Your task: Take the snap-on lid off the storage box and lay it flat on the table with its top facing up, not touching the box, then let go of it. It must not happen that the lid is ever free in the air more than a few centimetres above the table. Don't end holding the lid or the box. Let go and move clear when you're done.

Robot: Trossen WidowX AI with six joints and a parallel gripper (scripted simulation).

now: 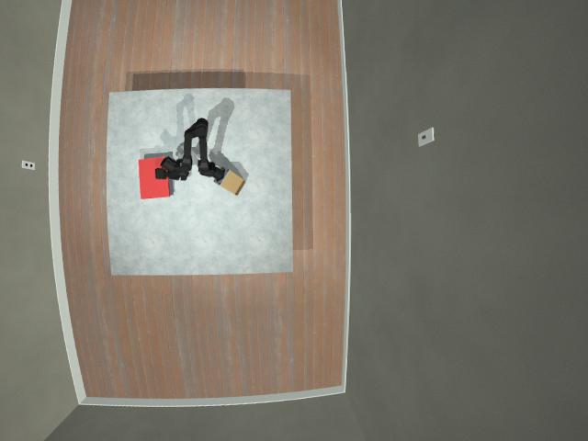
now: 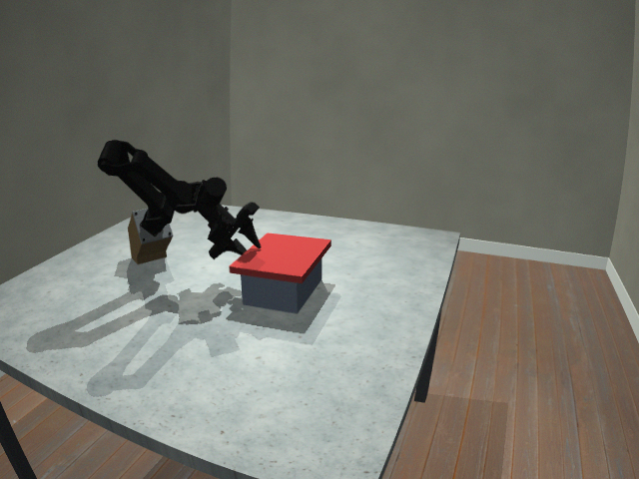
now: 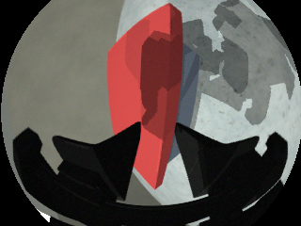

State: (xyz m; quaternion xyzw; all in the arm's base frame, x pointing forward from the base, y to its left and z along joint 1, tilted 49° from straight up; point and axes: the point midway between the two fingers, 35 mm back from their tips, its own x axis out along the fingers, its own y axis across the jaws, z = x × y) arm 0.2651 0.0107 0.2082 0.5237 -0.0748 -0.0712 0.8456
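The red lid lies 10 cm ahead of my hand, 2 cm to the right of it and 2 cm below it. Round my hand: storage box (10 cm ahead, 7 cm below, 2 cm to the right).
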